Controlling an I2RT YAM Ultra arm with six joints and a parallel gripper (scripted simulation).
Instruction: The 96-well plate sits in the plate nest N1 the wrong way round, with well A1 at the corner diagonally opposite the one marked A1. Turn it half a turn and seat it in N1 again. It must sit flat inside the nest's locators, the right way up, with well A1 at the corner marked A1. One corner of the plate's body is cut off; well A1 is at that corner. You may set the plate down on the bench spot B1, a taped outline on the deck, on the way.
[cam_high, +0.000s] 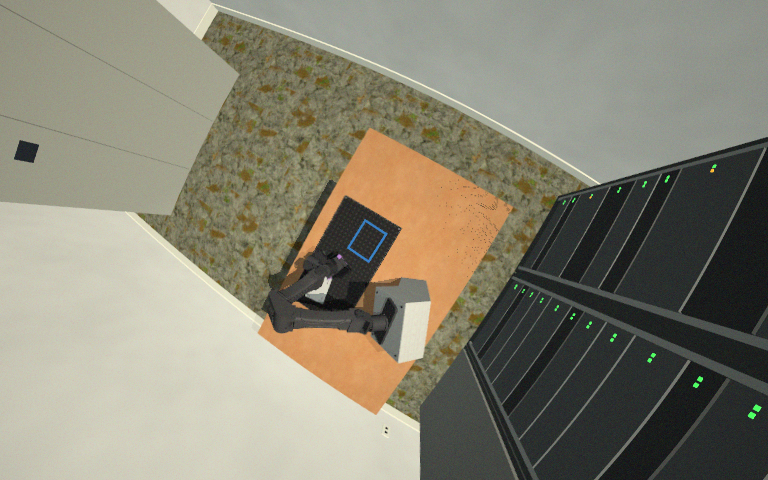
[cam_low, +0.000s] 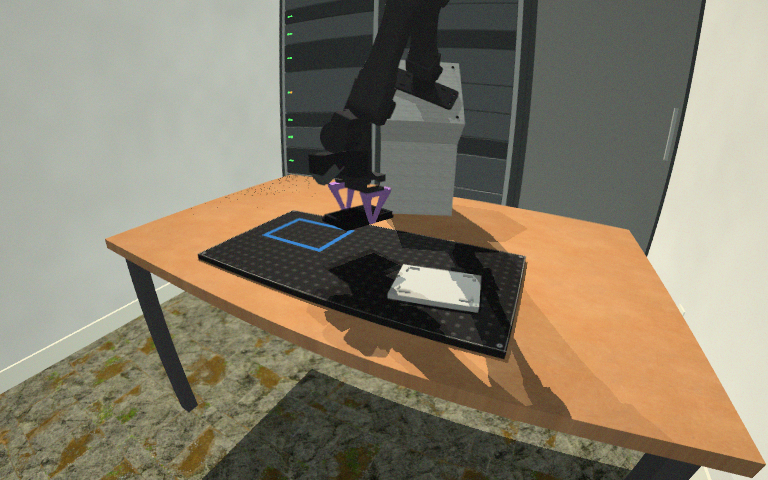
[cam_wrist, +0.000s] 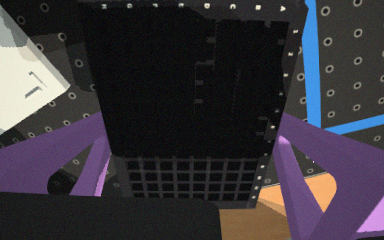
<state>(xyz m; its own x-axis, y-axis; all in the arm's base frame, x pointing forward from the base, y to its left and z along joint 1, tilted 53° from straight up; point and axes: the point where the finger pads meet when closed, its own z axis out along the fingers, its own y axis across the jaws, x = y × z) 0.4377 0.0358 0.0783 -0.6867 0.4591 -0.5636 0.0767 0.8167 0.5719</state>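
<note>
Now: the plate nest N1 210 mm to the left of my hand, 90 mm below it and 10 mm ahead of it. Also, from my hand: black 96-well plate (right at my hand); then A1 mark (300 mm to the left, 80 mm below, 40 mm ahead).
</note>
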